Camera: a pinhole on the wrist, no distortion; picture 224 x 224 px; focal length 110.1 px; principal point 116.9 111.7 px. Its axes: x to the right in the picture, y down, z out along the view. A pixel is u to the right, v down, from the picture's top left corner.
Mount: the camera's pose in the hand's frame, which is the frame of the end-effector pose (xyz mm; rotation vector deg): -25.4 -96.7 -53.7 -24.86 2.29 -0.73
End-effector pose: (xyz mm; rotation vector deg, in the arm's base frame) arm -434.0 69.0 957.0 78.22 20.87 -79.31
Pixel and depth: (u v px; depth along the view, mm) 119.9 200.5 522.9
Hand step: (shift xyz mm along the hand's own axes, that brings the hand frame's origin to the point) 12.1 505.3 242.5
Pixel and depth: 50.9 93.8 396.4
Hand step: -246.6 16.3 341.3
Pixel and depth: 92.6 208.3 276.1
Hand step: -73.9 240.3 96.9
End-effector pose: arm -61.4 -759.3 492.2 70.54 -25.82 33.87
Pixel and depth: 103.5 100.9 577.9
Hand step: -71.9 96.1 496.6
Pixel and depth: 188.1 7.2 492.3
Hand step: 311.3 -320.5 577.6
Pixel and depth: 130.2 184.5 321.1
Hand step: 27.5 230.0 146.7
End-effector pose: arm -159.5 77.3 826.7 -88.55 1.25 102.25
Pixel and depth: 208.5 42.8 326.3
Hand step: 258.6 -150.6 318.2
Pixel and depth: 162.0 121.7 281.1
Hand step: 101.4 42.1 186.3
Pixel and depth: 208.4 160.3 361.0
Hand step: 289.9 193.2 195.8
